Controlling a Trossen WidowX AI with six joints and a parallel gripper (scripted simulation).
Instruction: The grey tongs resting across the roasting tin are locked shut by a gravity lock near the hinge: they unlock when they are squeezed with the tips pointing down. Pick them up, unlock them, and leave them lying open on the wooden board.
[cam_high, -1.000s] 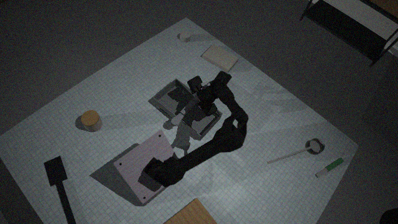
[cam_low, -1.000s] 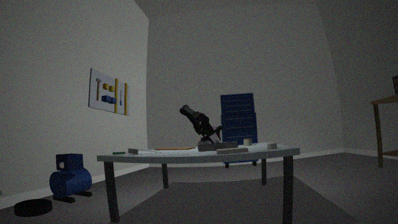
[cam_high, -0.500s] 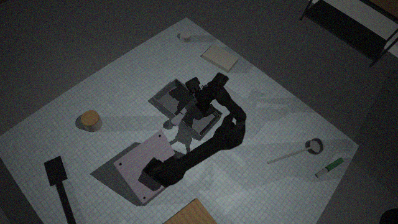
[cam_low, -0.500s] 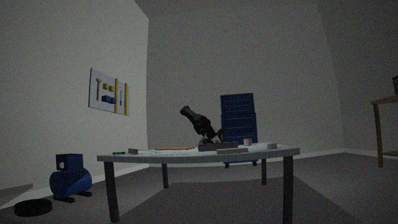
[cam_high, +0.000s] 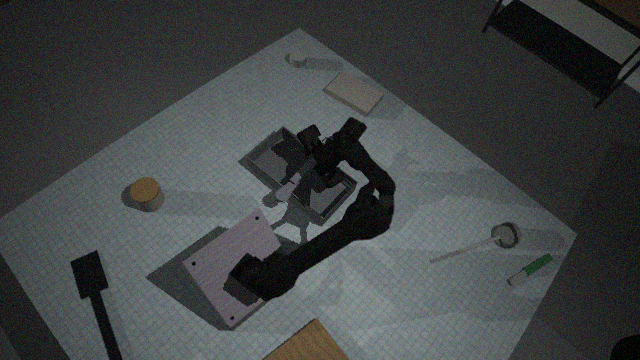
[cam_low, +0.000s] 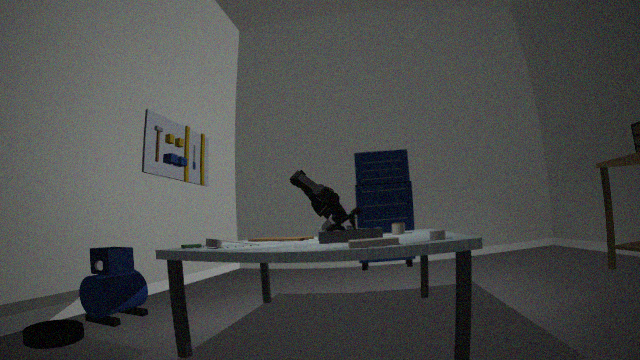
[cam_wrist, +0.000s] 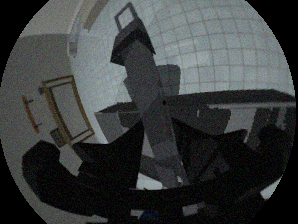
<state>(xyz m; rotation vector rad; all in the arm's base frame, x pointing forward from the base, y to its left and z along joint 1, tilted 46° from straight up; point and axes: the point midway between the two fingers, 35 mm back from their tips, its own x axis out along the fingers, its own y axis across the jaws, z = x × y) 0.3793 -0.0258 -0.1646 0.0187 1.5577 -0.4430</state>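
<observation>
Now: gripper tip 6 cm past the roasting tin and 1 cm to the left of it. Round my gripper tip: small block: 34 cm ahead, 33 cm to the left, 1 cm below; pale slab: 35 cm ahead, 7 cm to the left, 2 cm below; orange-topped cylinder: 41 cm behind, 28 cm to the left.
</observation>
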